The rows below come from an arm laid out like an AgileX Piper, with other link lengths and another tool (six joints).
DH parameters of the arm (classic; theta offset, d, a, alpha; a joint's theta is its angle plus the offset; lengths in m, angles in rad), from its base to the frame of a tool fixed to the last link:
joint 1: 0 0.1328 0 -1.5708
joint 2: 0.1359 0 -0.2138 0
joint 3: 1.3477 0 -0.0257 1.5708
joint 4: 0 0.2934 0 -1.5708
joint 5: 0 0 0 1.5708
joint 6: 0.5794 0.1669 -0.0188 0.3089
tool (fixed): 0 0.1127 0 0
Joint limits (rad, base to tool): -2.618..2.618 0..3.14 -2.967..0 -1.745..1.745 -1.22..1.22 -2.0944..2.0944
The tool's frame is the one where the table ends.
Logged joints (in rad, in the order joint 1, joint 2, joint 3, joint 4, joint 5, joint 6), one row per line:
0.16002 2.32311 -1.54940 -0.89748 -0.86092 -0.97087
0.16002 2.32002 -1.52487 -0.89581 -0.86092 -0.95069
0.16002 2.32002 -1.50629 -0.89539 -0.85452 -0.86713
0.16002 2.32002 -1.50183 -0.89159 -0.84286 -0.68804
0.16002 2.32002 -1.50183 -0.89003 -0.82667 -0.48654
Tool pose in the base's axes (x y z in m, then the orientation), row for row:
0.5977 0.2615 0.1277 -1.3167 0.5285 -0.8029
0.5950 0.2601 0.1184 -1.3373 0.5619 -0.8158
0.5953 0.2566 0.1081 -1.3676 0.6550 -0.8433
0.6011 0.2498 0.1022 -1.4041 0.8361 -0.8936
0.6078 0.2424 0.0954 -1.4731 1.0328 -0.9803
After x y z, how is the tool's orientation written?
As angles about the fixed x, y, z axes (roll, pitch, yaw), in radians.
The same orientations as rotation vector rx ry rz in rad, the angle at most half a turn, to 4 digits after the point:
-1.0058 0.9146 -0.3287
-1.0024 0.9491 -0.3075
-0.9686 1.0311 -0.2510
-0.8729 1.1715 -0.1426
-0.7573 1.3189 -0.0235

